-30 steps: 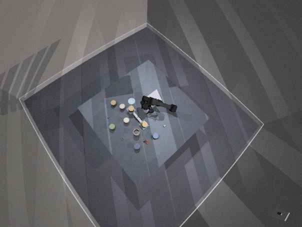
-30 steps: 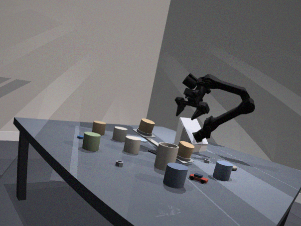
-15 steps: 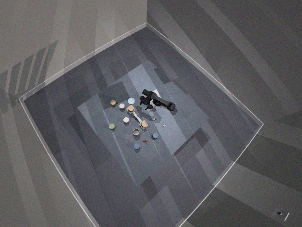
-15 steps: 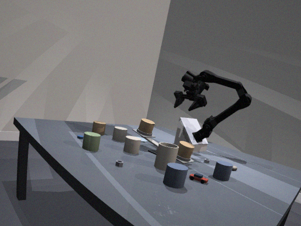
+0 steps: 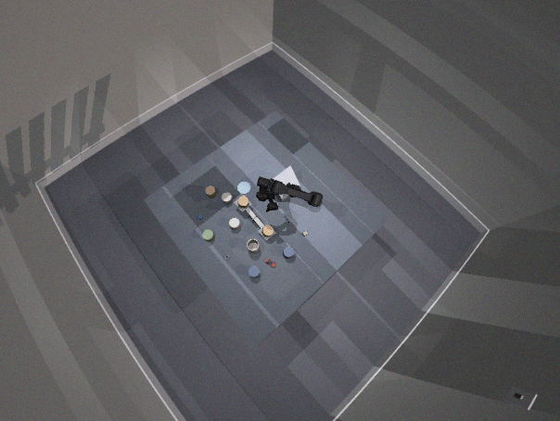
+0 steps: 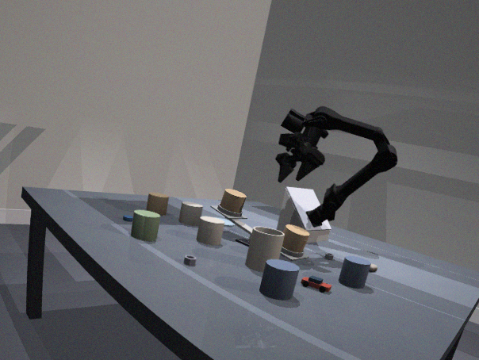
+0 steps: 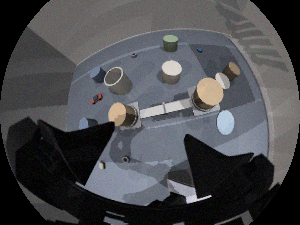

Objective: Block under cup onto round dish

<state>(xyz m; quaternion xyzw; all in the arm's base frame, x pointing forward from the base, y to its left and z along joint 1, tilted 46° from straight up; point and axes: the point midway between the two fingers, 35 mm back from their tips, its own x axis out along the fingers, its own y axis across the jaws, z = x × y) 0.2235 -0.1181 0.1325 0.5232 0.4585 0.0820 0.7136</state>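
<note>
Now: the teal block 17 cm below my gripper tip, 10 cm to the left of it and 7 cm ahead of it. Round my gripper tip: balance beam (17 cm below, 6 cm ahead, 3 cm to the right); then red toy car (26 cm to the left, 20 cm below, 20 cm ahead); then pale blue round dish (27 cm to the right, 21 cm below, 5 cm behind).
</note>
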